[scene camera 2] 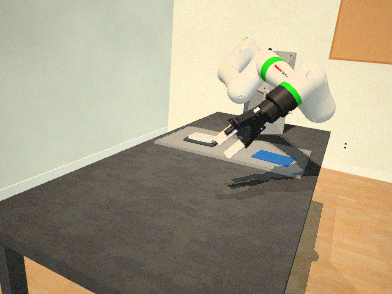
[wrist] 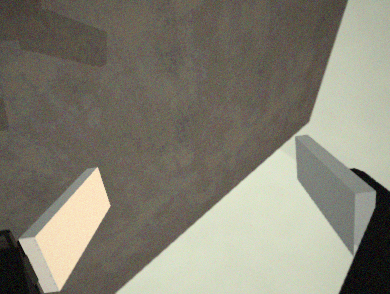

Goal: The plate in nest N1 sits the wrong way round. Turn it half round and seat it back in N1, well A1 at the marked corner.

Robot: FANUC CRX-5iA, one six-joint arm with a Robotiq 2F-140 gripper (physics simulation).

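A pale plate (scene camera 2: 203, 137) sits in a dark nest (scene camera 2: 192, 141) on the left part of the grey board. Its wells and the marked corner are too small to tell. My gripper (scene camera 2: 225, 146) (wrist: 197, 173) is open, with nothing between its fingers. In the scene view it is tilted and appears above the board, to the right of the plate, one fingertip overlapping the view of the nest's right end. The plate and nest do not show in the wrist view.
A blue rectangle (scene camera 2: 272, 158) lies on the right part of the grey board (scene camera 2: 167, 141). The board lies on the dark table (scene camera 2: 150, 210) (wrist: 190, 90), near the robot's base. The table's edge and a pale surface beyond it show in the wrist view.
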